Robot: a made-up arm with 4 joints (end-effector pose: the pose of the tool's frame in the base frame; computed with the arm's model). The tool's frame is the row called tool. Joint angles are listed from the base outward.
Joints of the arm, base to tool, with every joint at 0 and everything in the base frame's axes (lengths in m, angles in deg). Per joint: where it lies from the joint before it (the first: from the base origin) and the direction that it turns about. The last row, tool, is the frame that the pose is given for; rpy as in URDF.
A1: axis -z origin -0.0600 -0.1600 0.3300
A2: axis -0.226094 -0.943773 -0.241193 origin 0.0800 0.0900 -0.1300
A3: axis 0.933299 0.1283 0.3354 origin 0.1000 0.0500 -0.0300
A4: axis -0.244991 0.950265 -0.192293 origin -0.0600 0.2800 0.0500
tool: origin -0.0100 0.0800 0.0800 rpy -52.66 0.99 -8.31
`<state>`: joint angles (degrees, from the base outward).
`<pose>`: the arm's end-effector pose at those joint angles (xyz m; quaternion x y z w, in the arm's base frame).
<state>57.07 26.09 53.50 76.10</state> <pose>0.2577 0.0045 0.4566 -0.1873 0.4740 -0.0942 0.8552</pose>
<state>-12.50 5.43 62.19 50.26</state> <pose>-0.0248 0.1039 0.5290 -0.2056 0.2503 0.4790 0.8159</pose>
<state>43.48 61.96 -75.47 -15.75</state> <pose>0.4837 -0.3489 0.1635 0.7170 -0.0245 0.6952 0.0462</pose>
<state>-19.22 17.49 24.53 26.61</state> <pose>-0.1320 0.2805 0.4015 -0.3833 0.0537 0.1809 0.9041</pose>
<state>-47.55 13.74 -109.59 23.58</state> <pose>0.1601 0.2350 -0.1005 -0.7990 -0.1734 -0.4692 0.3338</pose>
